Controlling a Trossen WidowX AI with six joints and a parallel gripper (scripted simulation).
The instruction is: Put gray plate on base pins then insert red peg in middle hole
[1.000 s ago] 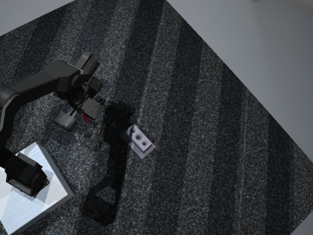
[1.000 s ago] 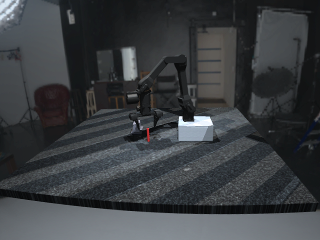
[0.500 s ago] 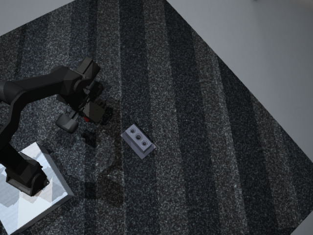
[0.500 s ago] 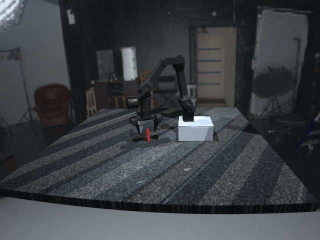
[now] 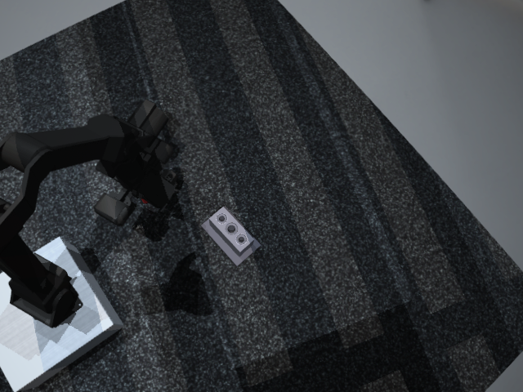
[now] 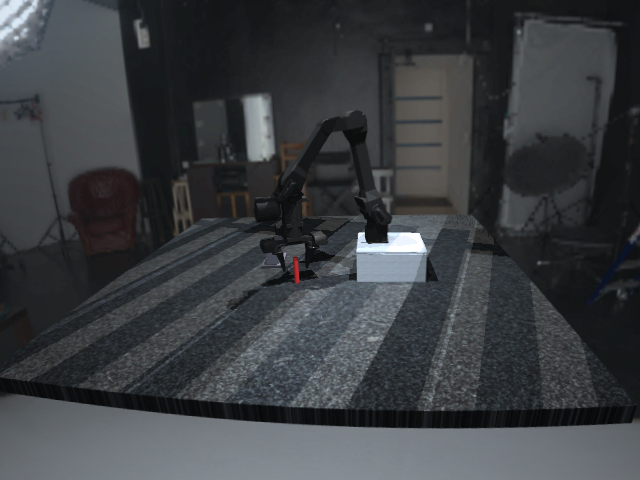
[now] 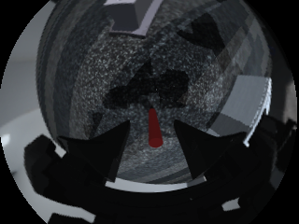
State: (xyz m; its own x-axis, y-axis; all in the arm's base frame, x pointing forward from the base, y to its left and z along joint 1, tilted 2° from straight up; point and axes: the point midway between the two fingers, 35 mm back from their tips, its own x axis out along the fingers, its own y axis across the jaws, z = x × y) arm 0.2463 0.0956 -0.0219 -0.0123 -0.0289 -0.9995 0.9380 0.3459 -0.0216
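My gripper tip is right at the red peg. The rest, counted from my gripper tip: gray plate 18 cm to the right, 9 cm ahead; then gray base 18 cm to the right, 9 cm ahead, 3 cm below.
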